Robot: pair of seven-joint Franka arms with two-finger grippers.
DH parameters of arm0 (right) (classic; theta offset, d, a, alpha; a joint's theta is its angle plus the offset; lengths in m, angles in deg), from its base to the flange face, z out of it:
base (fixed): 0 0 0 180
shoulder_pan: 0 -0.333 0 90
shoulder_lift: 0 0 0 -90
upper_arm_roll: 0 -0.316 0.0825 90
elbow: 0 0 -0.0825 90
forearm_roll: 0 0.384 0 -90
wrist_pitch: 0 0 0.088 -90
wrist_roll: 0 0.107 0 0
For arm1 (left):
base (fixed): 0 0 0 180
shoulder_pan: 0 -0.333 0 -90
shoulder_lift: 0 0 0 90
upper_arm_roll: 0 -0.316 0.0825 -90
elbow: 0 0 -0.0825 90
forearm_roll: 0 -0.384 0 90
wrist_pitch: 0 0 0.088 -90
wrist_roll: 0 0.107 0 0
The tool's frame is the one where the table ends.
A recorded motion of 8 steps. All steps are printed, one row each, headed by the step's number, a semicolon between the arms.
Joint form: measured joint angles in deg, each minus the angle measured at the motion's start. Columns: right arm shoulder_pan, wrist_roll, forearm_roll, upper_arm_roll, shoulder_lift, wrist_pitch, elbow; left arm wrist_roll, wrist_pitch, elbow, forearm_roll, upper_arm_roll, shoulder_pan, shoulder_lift.
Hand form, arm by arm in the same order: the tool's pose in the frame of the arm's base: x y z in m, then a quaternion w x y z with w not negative. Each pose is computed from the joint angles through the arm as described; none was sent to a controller.
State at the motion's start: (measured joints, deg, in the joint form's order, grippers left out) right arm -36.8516 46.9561 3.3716 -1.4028 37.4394 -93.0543 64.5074; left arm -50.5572 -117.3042 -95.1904 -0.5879 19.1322 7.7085 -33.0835
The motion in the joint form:
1: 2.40 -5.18 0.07 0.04 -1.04 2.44 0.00; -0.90 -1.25 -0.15 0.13 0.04 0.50 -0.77
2: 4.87 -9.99 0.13 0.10 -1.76 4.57 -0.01; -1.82 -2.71 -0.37 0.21 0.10 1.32 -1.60
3: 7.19 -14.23 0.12 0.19 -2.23 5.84 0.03; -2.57 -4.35 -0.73 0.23 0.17 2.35 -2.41
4: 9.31 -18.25 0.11 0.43 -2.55 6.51 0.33; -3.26 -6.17 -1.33 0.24 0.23 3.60 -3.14
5: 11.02 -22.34 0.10 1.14 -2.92 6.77 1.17; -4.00 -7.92 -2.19 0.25 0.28 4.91 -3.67
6: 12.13 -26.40 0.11 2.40 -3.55 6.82 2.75; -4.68 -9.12 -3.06 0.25 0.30 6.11 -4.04
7: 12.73 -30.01 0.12 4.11 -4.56 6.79 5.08; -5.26 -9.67 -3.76 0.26 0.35 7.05 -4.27
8: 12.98 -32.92 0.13 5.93 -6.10 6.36 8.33; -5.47 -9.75 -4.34 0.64 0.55 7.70 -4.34
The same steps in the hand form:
1: 0.5781 0.4193 0.4261 0.02717 0.99369 -0.05644 -0.09302; 0.5993 -0.2837 0.2677 0.02102 0.96741 0.22376 -0.11667
2: 0.5909 0.3907 0.4327 0.02802 0.99348 -0.03568 -0.10461; 0.5957 -0.2935 0.2588 0.02399 0.96693 0.22593 -0.11583
3: 0.6035 0.3640 0.4367 0.02625 0.99318 -0.01916 -0.11195; 0.5902 -0.3054 0.2494 0.02695 0.96733 0.22463 -0.11442
4: 0.6152 0.3384 0.4375 0.02389 0.99277 -0.00428 -0.11757; 0.5823 -0.3192 0.2394 0.02966 0.96828 0.22095 -0.11285
5: 0.6254 0.3130 0.4350 0.02330 0.99209 0.01084 -0.12291; 0.5724 -0.3329 0.2297 0.03110 0.96926 0.21687 -0.11196
6: 0.6322 0.2886 0.4302 0.02543 0.99088 0.02628 -0.12968; 0.5619 -0.3444 0.2211 0.02989 0.97005 0.21278 -0.11331
7: 0.6354 0.2647 0.4243 0.03000 0.98918 0.03822 -0.13846; 0.5526 -0.3532 0.2145 0.02684 0.97049 0.20936 -0.11660
8: 0.6346 0.2420 0.4182 0.03455 0.98742 0.04547 -0.14747; 0.5441 -0.3604 0.2104 0.02510 0.97054 0.20576 -0.12285

